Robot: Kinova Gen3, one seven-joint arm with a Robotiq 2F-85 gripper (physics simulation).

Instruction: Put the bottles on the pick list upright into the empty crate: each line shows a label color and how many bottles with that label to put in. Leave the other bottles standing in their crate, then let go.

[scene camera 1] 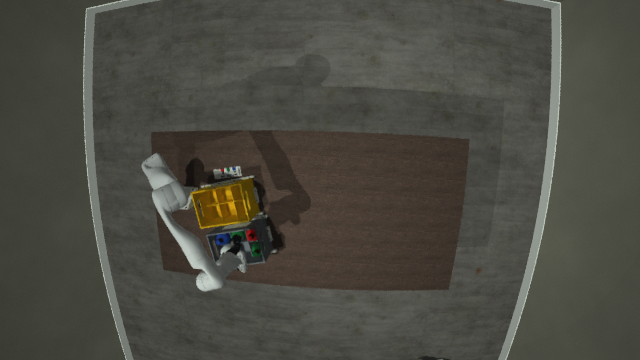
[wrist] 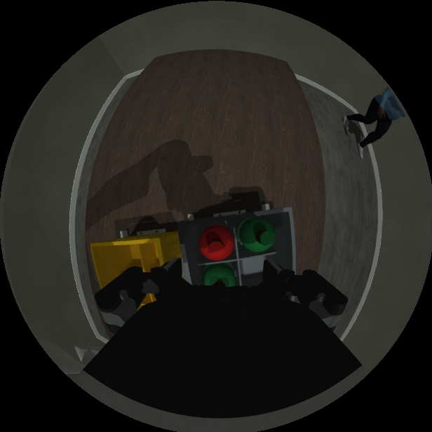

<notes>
The pictures show: my gripper and a red bottle.
</notes>
